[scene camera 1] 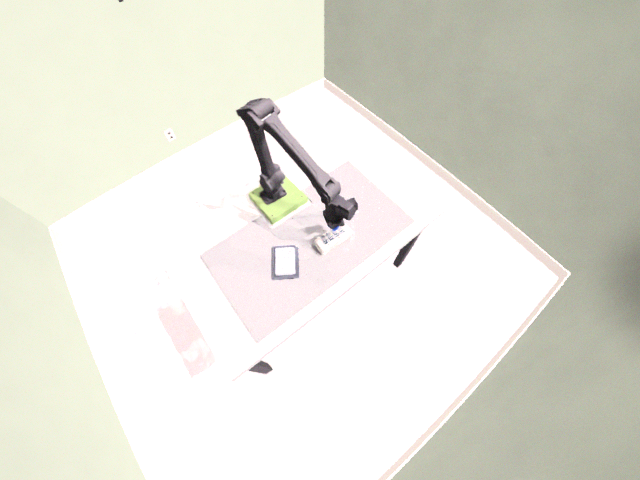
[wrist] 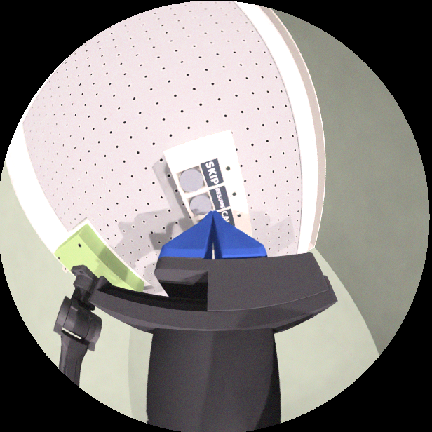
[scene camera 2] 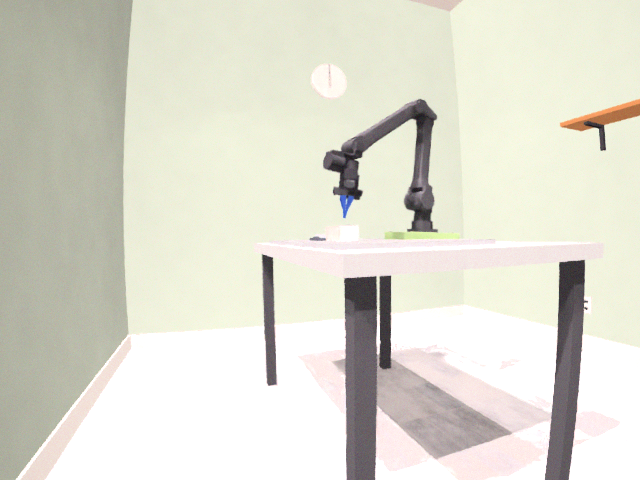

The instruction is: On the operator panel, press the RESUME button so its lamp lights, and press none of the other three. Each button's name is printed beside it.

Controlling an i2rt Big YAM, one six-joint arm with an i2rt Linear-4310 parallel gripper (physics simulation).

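Places are measured from the arm's base along level axes (x left, y down, z back), in millimetres.
Pixels of known places: gripper, fingertip midpoint: [scene camera 1: 335, 230] [scene camera 2: 344, 217]; arm's base, origin of the base link: [scene camera 1: 273, 194] [scene camera 2: 421, 232].
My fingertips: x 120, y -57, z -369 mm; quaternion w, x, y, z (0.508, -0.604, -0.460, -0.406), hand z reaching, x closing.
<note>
Ahead of a thing's pixels: the offset from my fingertips to its top centre. Level surfaces: height alone.
The white operator panel @[dx -13, dy +25, dz -9 mm] [scene camera 1: 321, 248] [scene camera 2: 342, 233] [wrist: 199, 148] lies on the pegboard mat. In the wrist view, the grey round RESUME button [wrist: 201, 204] sits beside its dark printed label, next to the grey SKIP button [wrist: 191, 180]. A label starting "CA" [wrist: 226, 216] is partly behind the fingertips; its button and the fourth button are mostly hidden. No lit lamp shows. My gripper [scene camera 1: 336, 227] [scene camera 2: 344, 217] [wrist: 212, 216] is shut and empty, its blue fingertips pointing down a little above the panel. In the wrist view the tips appear just below the RESUME button.
A dark-rimmed tablet-like object @[dx -255, dy +63, dz +23 mm] [scene camera 1: 285, 277] [scene camera 2: 317, 238] lies beside the panel. The arm's base stands on a green block [scene camera 1: 280, 208] [scene camera 2: 392, 235] [wrist: 95, 255] at the mat's edge. The pegboard mat @[dy +80 mm] [scene camera 1: 248, 289] [wrist: 150, 100] covers part of the white table [scene camera 2: 465, 256].
</note>
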